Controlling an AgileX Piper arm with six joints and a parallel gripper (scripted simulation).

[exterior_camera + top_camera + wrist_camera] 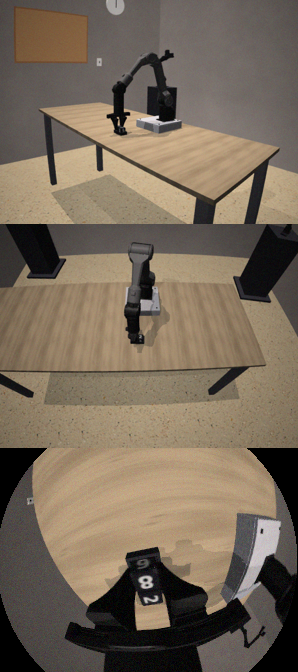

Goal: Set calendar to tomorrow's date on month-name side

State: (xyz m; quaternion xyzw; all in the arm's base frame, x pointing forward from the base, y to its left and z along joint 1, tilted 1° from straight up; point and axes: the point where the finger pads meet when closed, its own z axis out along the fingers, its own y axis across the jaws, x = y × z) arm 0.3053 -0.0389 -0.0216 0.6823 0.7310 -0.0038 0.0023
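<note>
Right now my hand is 20 mm to the right of the black calendar tray and 20 mm above it.
</note>
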